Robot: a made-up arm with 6 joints.
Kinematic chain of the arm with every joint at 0, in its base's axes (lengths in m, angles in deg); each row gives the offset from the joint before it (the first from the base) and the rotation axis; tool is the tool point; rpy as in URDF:
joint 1: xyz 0 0 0.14 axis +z
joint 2: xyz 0 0 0 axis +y
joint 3: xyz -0.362 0 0.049 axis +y
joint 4: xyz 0.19 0 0.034 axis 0.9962 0 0.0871
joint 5: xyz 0 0 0 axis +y
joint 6: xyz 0.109 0 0.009 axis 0.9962 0 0.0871
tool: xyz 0 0 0 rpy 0 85 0
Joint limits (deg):
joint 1: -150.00..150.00
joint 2: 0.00..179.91
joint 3: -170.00..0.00
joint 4: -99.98..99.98
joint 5: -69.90..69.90
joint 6: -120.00..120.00
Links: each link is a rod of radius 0.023 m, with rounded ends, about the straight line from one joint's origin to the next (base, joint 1, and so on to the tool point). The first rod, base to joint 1, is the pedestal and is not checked.
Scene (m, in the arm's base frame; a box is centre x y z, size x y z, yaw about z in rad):
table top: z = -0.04
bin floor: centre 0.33 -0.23 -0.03 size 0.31 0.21 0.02 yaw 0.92
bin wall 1: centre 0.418 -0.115 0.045 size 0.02 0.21 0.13 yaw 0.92
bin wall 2: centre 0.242 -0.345 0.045 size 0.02 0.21 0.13 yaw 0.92
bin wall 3: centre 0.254 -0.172 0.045 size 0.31 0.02 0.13 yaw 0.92
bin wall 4: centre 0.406 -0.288 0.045 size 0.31 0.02 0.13 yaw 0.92
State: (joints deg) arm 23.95 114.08 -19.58 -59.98 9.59 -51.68
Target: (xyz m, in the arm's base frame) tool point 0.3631 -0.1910 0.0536
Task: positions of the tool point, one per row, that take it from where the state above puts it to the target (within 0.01 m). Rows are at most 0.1 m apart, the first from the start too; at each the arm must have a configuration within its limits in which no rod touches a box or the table.
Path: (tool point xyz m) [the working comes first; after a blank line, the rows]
Joints at the target: -24.94 139.95 -63.24 -64.24 11.49 -51.68
Straight joint move there: touches bin wall 1, bin wall 3.

1: 0.2575 0.0357 0.1554
2: 0.3136 -0.0211 0.1695
3: 0.3512 -0.0990 0.1923
4: 0.3631 -0.1910 0.2232
5: 0.3710 -0.1946 0.1384
6: 0.3631 -0.1910 0.0536

